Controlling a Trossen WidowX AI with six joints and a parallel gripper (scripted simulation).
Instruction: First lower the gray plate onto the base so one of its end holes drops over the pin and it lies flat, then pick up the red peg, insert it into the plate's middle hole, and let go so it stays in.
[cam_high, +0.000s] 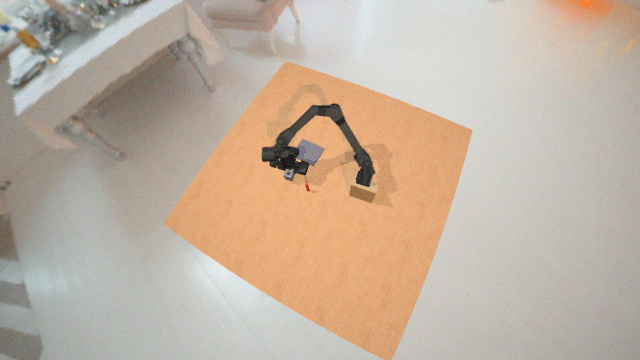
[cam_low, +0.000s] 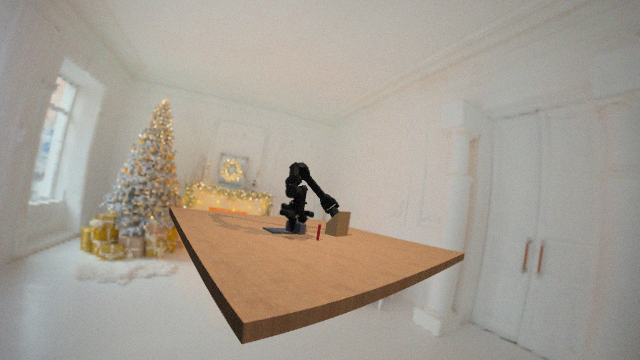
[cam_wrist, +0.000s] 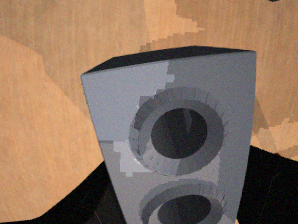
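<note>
The square gray base lies 3 cm behind my gripper tip, 13 cm to the right of it and 3 cm below it. From my gripper tip the other things lie so: gray plate (3 cm above); red peg (11 cm behind, 6 cm to the left).
</note>
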